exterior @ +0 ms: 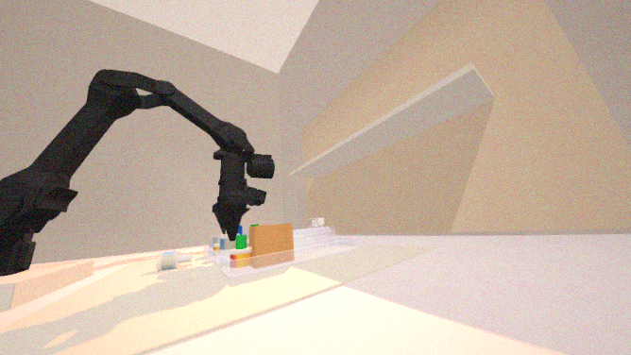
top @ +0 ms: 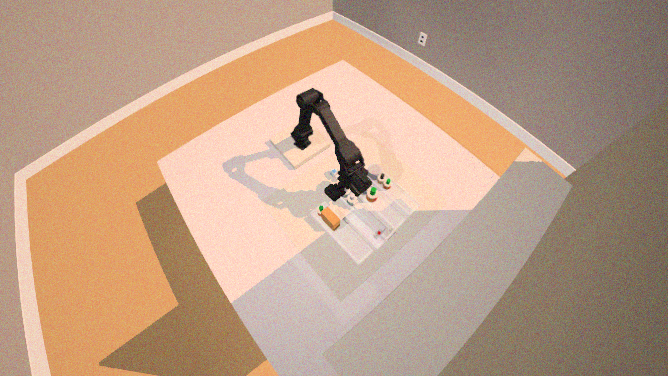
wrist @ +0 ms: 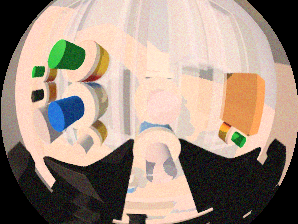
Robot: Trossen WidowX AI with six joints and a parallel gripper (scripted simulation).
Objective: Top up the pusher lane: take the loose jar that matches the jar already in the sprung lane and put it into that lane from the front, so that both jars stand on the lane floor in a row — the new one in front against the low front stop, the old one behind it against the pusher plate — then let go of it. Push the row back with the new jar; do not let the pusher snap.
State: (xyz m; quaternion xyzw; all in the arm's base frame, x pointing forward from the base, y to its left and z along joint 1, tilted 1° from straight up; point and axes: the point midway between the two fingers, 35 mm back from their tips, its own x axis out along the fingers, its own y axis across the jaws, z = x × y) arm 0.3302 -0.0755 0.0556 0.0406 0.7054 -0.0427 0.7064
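Now: the pale jar 90 mm behind my gripper tip, 50 mm to the left of it and 30 mm below it. The rest, counted from my gripper tip: orange box: 130 mm to the right, 30 mm ahead, 10 mm below; clear lane rack: 140 mm ahead, 40 mm to the right, 30 mm below; red-marked thing: 220 mm ahead, 70 mm to the right, 20 mm above.
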